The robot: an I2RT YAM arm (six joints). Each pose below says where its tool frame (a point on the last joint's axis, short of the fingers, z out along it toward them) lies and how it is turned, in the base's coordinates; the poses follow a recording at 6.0 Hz.
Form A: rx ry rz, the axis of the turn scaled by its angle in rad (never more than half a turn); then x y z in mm.
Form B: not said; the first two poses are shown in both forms.
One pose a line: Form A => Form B
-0.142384 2.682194 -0.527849 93 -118 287 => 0.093 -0.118 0.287; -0.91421 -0.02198 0.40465; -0.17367 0.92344 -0.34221; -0.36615 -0.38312 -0.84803
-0.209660 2.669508 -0.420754 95 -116 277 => 0.095 -0.116 0.277; -0.89713 -0.08053 0.43437; -0.21024 0.94259 -0.25945; -0.38854 -0.32408 -0.86256
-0.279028 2.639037 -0.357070 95 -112 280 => 0.095 -0.112 0.280; -0.87373 -0.13488 0.46734; -0.25422 0.94574 -0.20234; -0.41469 -0.29559 -0.86061
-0.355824 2.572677 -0.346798 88 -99 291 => 0.088 -0.099 0.291; -0.83270 -0.18303 0.52259; -0.31488 0.93286 -0.17500; -0.45548 -0.31028 -0.83443
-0.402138 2.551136 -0.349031 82 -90 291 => 0.082 -0.090 0.291; -0.81574 -0.21262 0.53793; -0.34929 0.92235 -0.16512; -0.46105 -0.32259 -0.82666
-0.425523 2.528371 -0.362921 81 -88 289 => 0.081 -0.088 0.289; -0.80143 -0.22355 0.55474; -0.37057 0.91364 -0.16717; -0.46946 -0.33954 -0.81506
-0.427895 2.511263 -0.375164 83 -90 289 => 0.083 -0.090 0.289; -0.79279 -0.22059 0.56818; -0.37702 0.90995 -0.17278; -0.47890 -0.35119 -0.80456
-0.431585 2.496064 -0.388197 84 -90 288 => 0.084 -0.090 0.288; -0.78495 -0.21846 0.57976; -0.38422 0.90574 -0.17890; -0.48603 -0.36319 -0.79490
